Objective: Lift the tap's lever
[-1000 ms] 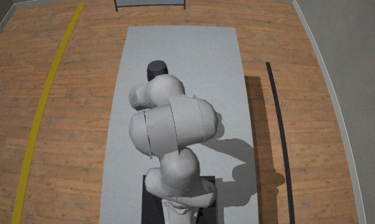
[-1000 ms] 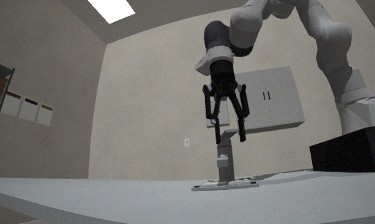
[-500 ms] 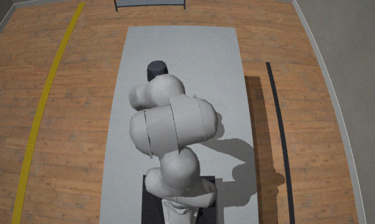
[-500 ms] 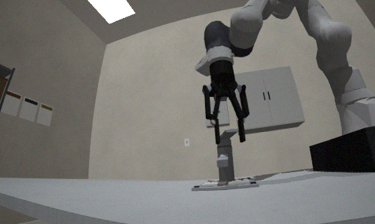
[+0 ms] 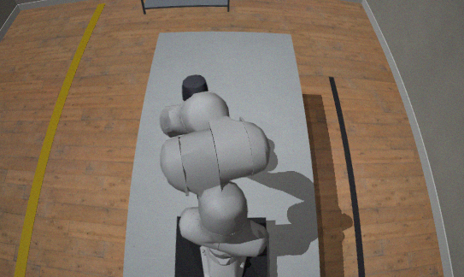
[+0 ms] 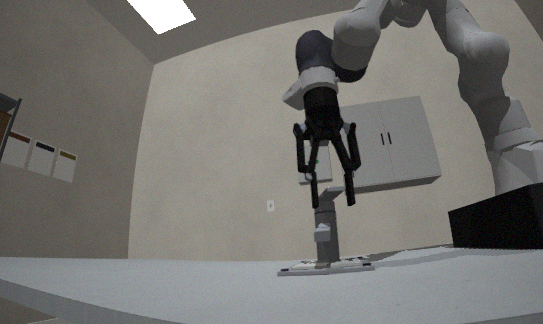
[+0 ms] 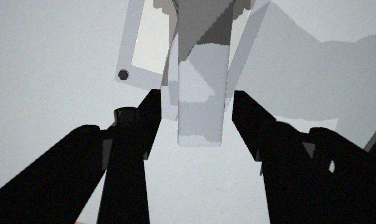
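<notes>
Now: hand 3 cm to the left of the lever and 1 cm short of it. From my hand the other things lie so: flat grey base plate (14 cm below, 8 cm to the right, 3 cm ahead); then grey tap (6 cm to the right, 4 cm below, 2 cm ahead).
</notes>
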